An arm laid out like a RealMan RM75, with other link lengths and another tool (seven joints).
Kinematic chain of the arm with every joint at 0, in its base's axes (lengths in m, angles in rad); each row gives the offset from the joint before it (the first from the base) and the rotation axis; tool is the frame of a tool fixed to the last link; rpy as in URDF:
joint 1: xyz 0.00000 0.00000 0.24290 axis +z
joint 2: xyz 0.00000 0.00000 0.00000 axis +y
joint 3: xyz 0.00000 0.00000 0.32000 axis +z
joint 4: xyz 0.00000 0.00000 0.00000 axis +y
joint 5: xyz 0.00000 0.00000 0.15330 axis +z
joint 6: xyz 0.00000 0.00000 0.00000 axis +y
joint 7: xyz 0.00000 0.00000 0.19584 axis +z
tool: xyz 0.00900 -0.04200 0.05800 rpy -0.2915 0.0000 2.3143
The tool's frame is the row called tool.
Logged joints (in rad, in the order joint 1, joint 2, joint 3, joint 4, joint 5, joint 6, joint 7), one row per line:
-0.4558, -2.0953, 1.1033, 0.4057, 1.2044, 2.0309, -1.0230
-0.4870, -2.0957, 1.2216, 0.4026, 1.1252, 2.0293, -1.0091
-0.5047, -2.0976, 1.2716, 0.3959, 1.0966, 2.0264, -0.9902
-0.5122, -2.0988, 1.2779, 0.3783, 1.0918, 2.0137, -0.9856
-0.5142, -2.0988, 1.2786, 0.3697, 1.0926, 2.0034, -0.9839
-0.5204, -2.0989, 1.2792, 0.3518, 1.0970, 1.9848, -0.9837
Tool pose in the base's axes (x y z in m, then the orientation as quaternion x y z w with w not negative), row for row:
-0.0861, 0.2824, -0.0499, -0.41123, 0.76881, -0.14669, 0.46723
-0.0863, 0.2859, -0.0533, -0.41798, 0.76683, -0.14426, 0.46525
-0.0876, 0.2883, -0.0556, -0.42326, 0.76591, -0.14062, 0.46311
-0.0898, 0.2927, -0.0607, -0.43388, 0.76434, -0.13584, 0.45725
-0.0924, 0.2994, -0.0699, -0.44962, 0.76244, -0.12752, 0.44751
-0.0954, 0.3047, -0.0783, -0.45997, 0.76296, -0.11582, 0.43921
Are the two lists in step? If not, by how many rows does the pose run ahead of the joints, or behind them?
The pose runs 2 rows ahead of the joints: the pose in row i belongs to the joints in row i + 2.
